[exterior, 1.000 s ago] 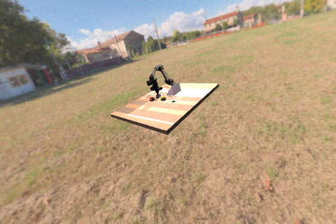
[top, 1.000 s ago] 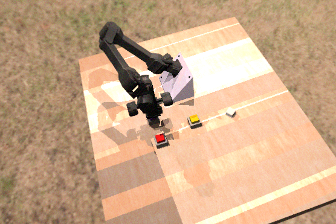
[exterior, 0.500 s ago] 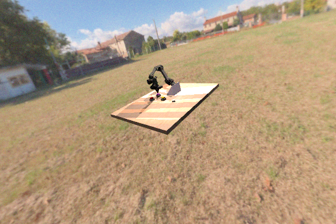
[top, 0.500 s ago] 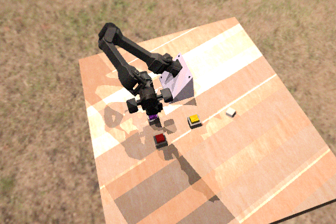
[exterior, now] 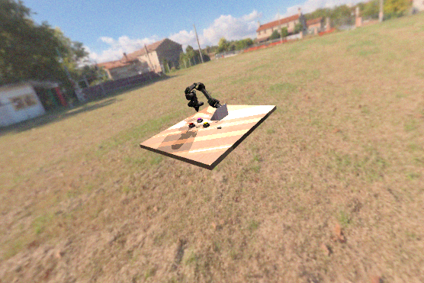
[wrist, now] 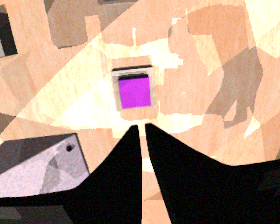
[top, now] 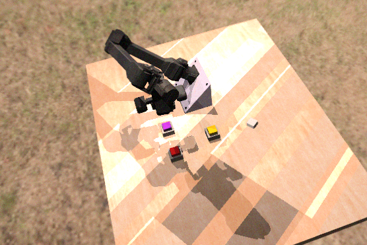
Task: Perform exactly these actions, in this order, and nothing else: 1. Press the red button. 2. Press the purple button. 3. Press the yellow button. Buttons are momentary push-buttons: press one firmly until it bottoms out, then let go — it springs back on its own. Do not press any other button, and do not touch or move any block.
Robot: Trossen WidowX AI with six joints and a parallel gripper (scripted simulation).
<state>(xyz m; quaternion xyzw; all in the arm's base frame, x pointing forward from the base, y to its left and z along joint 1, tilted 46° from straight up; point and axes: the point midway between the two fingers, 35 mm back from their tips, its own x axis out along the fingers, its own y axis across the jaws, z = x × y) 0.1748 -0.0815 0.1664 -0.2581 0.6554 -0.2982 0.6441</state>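
The yellow button lies 9 cm ahead of my gripper tip, 16 cm to the left of it and 8 cm below it. From my gripper tip the other things lie so: small white block (10 cm ahead, 32 cm to the left, 11 cm below); then red button (12 cm ahead, 1 cm to the right, 8 cm below); then purple button (8 cm below).
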